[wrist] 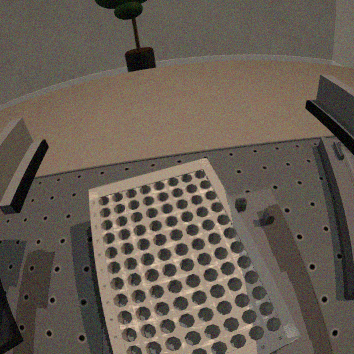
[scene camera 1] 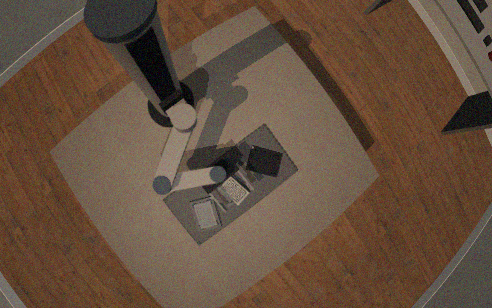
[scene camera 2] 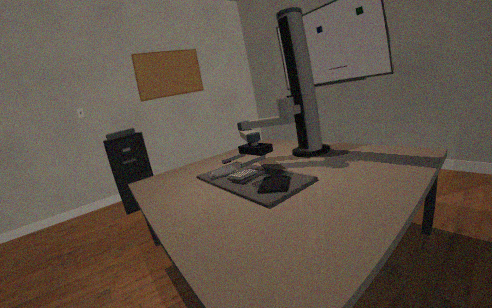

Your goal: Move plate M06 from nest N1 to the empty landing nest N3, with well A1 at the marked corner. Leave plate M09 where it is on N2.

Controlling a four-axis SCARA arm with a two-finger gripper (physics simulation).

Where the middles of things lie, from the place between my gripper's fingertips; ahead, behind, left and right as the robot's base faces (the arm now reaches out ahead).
Labels:
Right now my hand is 4 cm past the white well plate (wrist: 174, 260), 1 cm to the right of it and 7 cm above it. Round my hand: grey nest (wrist: 259, 211) (7 cm behind, 8 cm below); then black nest (scene camera 1: 262, 161) (7 cm behind, 22 cm to the left, 8 cm below).

